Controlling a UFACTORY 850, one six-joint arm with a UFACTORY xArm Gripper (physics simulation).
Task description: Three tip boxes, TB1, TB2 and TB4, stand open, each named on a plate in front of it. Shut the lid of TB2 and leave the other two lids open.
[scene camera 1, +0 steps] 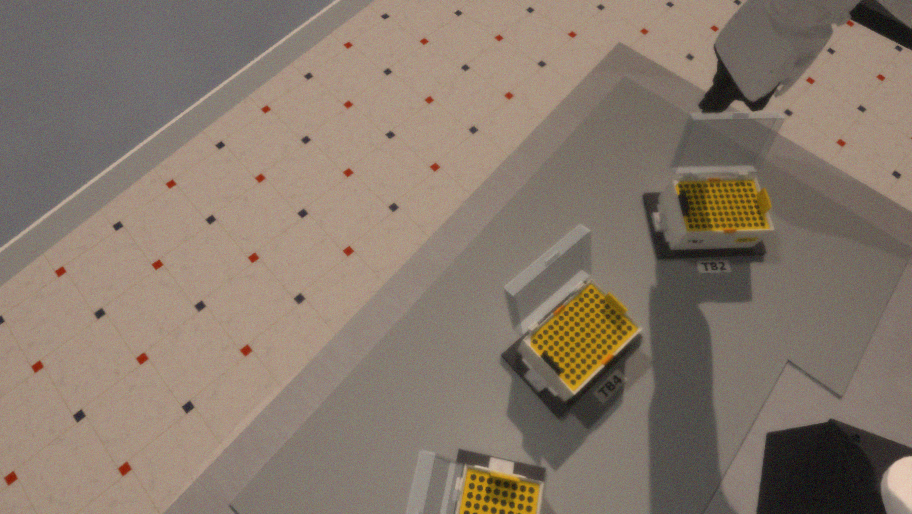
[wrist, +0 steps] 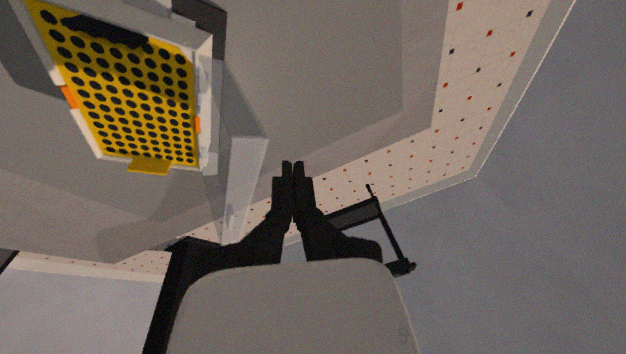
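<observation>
TB2 (scene camera 1: pixel 724 207) (wrist: pixel 130 105) stands open on a dark base, its yellow tip rack showing. Its clear lid (scene camera 1: pixel 728 143) (wrist: pixel 246 185) stands up at the hinge side. The name plate TB2 (scene camera 1: pixel 714 266) lies in front. My gripper (scene camera 1: pixel 707 105) (wrist: pixel 291 172) is shut and empty, behind the lid on the side away from the rack, near its upper edge; whether it touches the lid I cannot tell. TB4 (scene camera 1: pixel 584 337) stands open and turned, with its lid (scene camera 1: pixel 550 271) up. A third box (scene camera 1: pixel 501 491), presumably TB1, is cut off by the lower edge, its lid (scene camera 1: pixel 422 482) raised.
The boxes stand on a grey table top (scene camera 1: pixel 408 383), whose far corner lies left of my arm in the scene view. A black block (scene camera 1: pixel 804 469) and a white rounded part (scene camera 1: pixel 899 488) are at the lower right. The tiled floor (scene camera 1: pixel 268 217) (wrist: pixel 425 150) lies beyond the table edge.
</observation>
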